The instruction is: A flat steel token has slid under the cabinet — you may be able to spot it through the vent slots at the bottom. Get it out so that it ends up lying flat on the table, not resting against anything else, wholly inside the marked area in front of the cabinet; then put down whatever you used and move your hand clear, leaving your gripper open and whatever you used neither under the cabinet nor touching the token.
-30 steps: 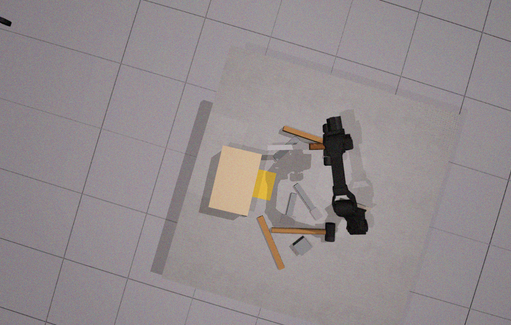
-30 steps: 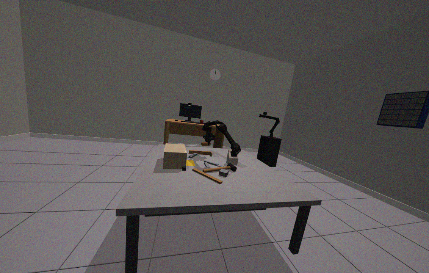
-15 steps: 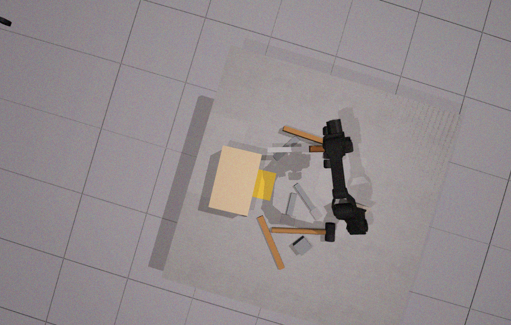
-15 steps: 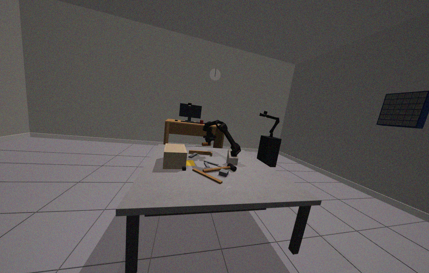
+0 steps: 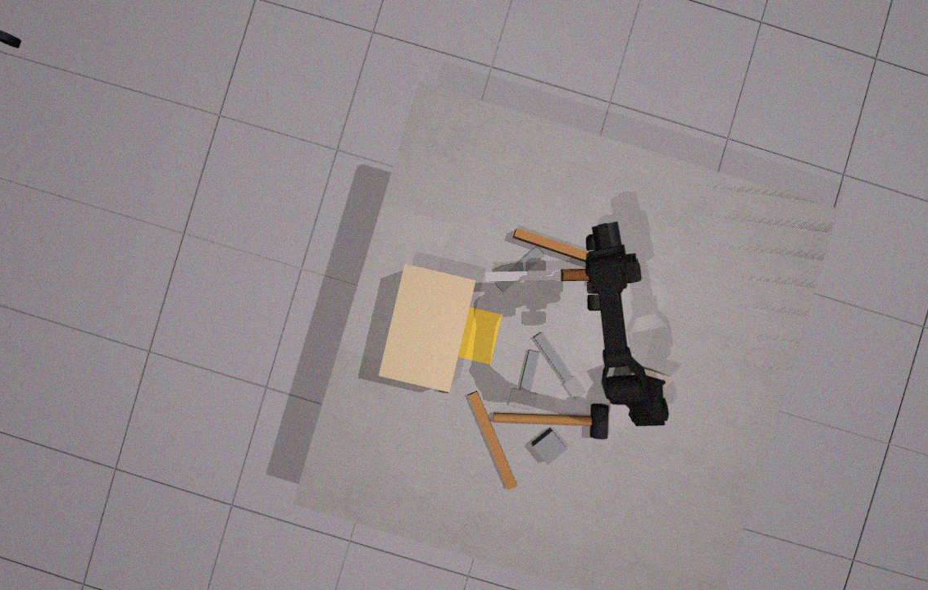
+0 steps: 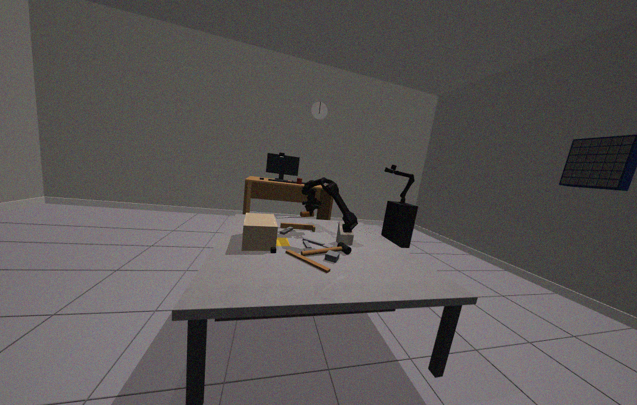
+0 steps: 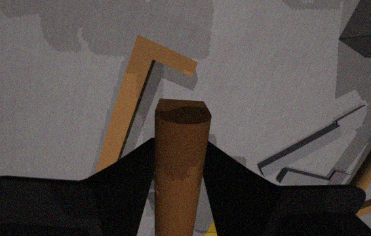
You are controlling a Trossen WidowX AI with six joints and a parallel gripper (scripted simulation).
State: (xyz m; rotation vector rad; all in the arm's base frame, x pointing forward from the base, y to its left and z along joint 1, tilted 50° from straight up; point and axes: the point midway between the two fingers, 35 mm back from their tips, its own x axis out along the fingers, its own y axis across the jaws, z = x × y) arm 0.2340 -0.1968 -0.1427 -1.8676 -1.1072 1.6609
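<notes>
Now: the grey bar 170 mm ahead of my gripper tip, 30 mm to the left of it and 130 mm below it. Also, from my gripper tip: grey l-shaped bracket 60 mm ahead, 350 mm to the left, 130 mm below; grey block 50 mm behind, 500 mm to the left, 120 mm below; grey steel token 410 mm ahead, 260 mm to the left, 130 mm below.
</notes>
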